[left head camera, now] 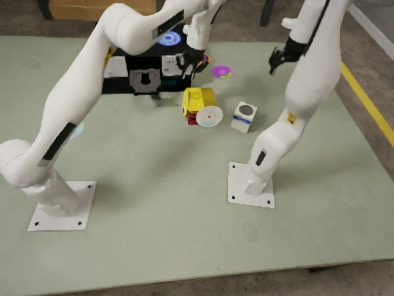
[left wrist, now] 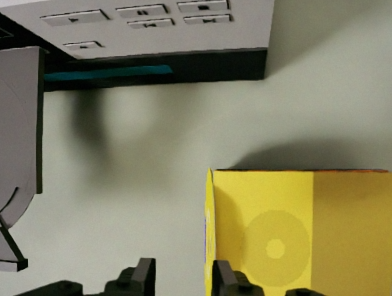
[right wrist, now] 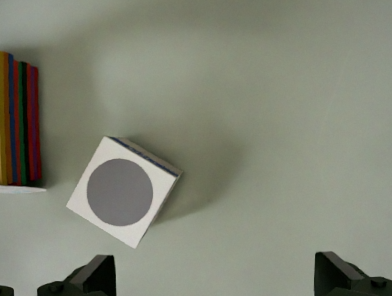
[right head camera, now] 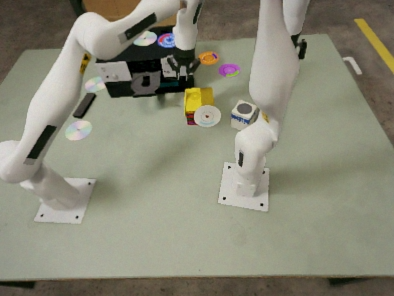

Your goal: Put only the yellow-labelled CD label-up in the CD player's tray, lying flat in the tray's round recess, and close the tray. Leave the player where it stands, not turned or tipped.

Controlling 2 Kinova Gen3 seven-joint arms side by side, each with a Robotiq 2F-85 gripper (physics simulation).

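Frame: origin at the left arm's base, x ahead, y left, z up, level; millimetres.
Where they show: left gripper, between the fingertips: (left head camera: 186, 78) (left wrist: 183, 280) (right head camera: 182, 79); right gripper, between the fingertips: (left head camera: 283, 74) (right wrist: 214, 277); left arm's base, origin of its link: (left head camera: 64, 204) (right head camera: 66, 199); right arm's base, origin of its link: (left head camera: 250, 183) (right head camera: 244, 185).
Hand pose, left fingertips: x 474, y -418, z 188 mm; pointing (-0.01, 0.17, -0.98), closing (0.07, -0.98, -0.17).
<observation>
Things, the pixels of their top centre, and the offset from my left fingertips. "*": a spot on its surface instead.
- yellow top, a spot on its surface: (left wrist: 350, 225) (right head camera: 206, 92) (left head camera: 207, 93) * dx +22, dy -97, dz -95 mm
- white disc, a spot on its surface: (right head camera: 207, 116) (left head camera: 209, 116) * dx -86, dy -107, dz -133 mm
- tea box, centre of its top: (right wrist: 119, 192) (right head camera: 244, 108) (left head camera: 246, 110) dx -76, dy -264, dz -92 mm
- remote, centre of its top: (right head camera: 84, 103) dx +17, dy +516, dz -168 mm
The yellow-labelled CD (left head camera: 185, 102) (left wrist: 210, 220) stands on edge against the left side of a stack of cases with a yellow top (left head camera: 204, 95) (right head camera: 205, 95) (left wrist: 350, 225). The CD player (left head camera: 115, 67) (right head camera: 117, 70) (left wrist: 150, 40) stands at the back, its grey tray (left head camera: 135, 81) (right head camera: 137, 86) (left wrist: 17, 125) out and empty. My left gripper (left head camera: 188, 76) (right head camera: 183, 77) (left wrist: 183, 280) is partly open above the table between tray and stack; in the left wrist view the CD's edge shows close to its right finger, not gripped. My right gripper (left head camera: 273, 65) (right wrist: 214, 277) is open and empty, off to the right.
A white disc (left head camera: 209, 116) (right head camera: 207, 116) leans on the stack's front. A tea box (left head camera: 244, 117) (right head camera: 244, 115) (right wrist: 85, 195) stands right of it. Orange (right head camera: 208, 58) and purple (right head camera: 229, 70) discs lie behind. A remote (right head camera: 85, 105) and silver discs (right head camera: 78, 130) (right head camera: 94, 84) lie left. Two discs lie on the player.
</observation>
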